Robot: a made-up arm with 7 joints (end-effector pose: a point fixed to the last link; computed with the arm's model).
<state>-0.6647 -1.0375 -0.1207 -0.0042 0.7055 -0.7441 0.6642</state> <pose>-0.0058 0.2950 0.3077 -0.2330 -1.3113 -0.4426</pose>
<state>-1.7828 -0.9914 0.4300 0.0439 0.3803 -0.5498 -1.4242</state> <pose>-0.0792 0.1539 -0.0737 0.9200 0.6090 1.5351</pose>
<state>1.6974 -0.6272 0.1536 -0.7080 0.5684 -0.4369 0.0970</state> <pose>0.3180 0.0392 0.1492 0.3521 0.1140 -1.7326</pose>
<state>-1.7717 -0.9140 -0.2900 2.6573 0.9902 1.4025 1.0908</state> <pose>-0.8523 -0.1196 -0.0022 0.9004 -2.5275 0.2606</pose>
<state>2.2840 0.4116 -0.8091 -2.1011 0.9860 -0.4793 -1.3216</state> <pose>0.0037 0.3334 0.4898 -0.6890 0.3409 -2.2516</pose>
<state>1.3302 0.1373 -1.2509 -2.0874 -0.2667 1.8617 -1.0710</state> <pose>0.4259 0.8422 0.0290 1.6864 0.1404 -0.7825</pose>
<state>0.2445 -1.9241 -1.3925 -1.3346 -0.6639 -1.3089 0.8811</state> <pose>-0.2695 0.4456 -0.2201 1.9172 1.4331 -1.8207</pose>
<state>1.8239 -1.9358 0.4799 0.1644 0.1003 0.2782 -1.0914</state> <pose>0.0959 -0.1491 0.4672 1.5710 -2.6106 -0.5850</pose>
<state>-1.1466 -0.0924 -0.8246 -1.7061 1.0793 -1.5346 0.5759</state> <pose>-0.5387 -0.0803 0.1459 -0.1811 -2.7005 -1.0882</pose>
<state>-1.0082 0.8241 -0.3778 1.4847 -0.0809 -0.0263 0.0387</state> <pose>-0.1139 -0.4210 -0.3298 0.9540 -0.0311 -2.3883</pose>
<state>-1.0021 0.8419 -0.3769 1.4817 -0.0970 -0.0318 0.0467</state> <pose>-0.1093 -0.4241 -0.3247 0.9762 -0.0495 -2.3754</pose>
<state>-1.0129 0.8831 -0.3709 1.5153 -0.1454 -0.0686 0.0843</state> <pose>-0.1037 -0.4503 -0.2953 0.9794 -0.1280 -2.3391</pose>
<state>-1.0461 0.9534 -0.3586 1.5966 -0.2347 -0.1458 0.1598</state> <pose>-0.0963 -0.4989 -0.2318 0.9634 -0.2755 -2.2640</pose>
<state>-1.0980 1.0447 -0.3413 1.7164 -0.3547 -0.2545 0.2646</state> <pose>-0.0857 -0.5516 -0.1386 0.9405 -0.4606 -2.1421</pose>
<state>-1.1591 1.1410 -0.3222 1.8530 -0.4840 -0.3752 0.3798</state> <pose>-0.0727 -0.5904 -0.0341 0.9180 -0.6357 -1.9844</pose>
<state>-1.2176 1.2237 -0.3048 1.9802 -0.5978 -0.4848 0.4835</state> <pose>-0.0596 -0.6104 0.0592 0.8939 -0.7656 -1.8262</pose>
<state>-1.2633 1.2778 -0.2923 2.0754 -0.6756 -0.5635 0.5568</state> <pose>-0.0497 -0.6173 0.1252 0.8679 -0.8426 -1.7089</pose>
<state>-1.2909 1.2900 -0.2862 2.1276 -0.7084 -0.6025 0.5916</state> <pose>-0.0464 -0.6198 0.1550 0.8437 -0.8710 -1.6626</pose>
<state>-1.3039 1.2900 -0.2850 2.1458 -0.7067 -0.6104 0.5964</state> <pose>-0.0455 -0.6208 0.1657 0.8271 -0.8837 -1.6558</pose>
